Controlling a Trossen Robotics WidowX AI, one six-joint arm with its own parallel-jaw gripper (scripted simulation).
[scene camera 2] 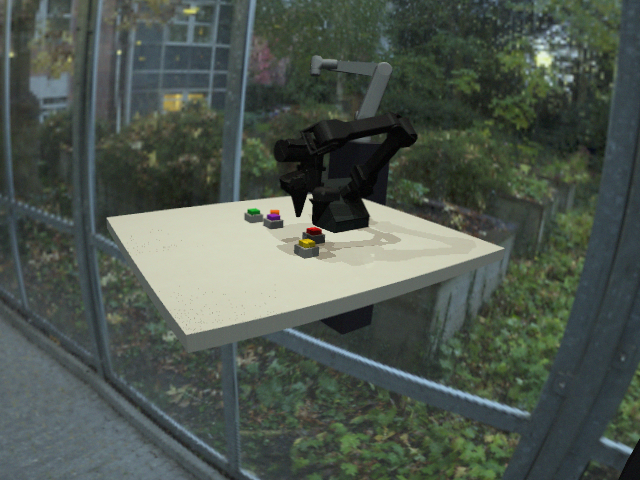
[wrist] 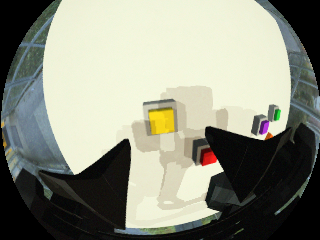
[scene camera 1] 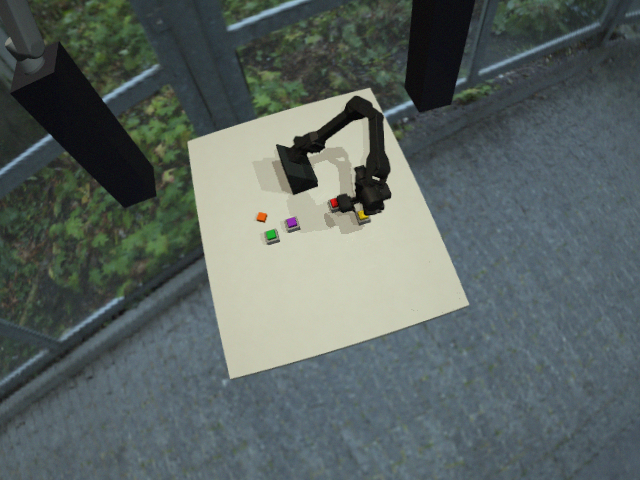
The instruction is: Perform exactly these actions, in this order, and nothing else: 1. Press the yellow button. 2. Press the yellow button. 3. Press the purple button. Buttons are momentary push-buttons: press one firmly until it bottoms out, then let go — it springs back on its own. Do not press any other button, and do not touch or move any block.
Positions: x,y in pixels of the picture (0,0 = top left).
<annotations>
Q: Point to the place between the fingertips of my gripper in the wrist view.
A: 168,137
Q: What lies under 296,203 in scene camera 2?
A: My gripper.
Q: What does my gripper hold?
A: Nothing.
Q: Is my gripper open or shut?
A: Open.
</annotations>
